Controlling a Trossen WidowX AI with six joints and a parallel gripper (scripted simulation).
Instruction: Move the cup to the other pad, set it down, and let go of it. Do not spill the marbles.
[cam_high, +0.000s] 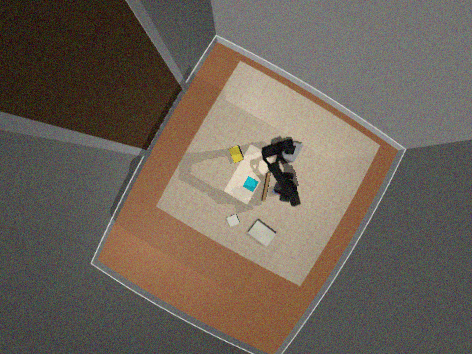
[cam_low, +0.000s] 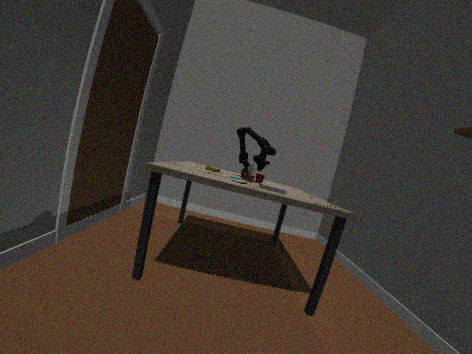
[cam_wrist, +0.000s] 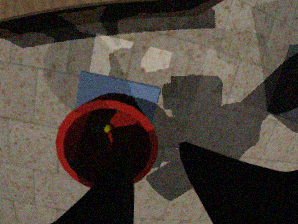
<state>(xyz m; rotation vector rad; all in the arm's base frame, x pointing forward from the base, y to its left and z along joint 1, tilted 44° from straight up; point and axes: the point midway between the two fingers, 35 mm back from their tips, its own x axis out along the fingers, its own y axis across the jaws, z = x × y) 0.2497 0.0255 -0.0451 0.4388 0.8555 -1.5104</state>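
Now: the red cup 3 cm ahead of my gripper tip, 1 cm to the left of it and 6 cm below it. From my gripper tip the other things lie so: blue pad: 3 cm ahead, 1 cm to the left, 11 cm below; then yellow marble: 4 cm ahead, 2 cm to the left, 8 cm below; then wooden bar: 5 cm ahead, 10 cm to the right, 8 cm below.
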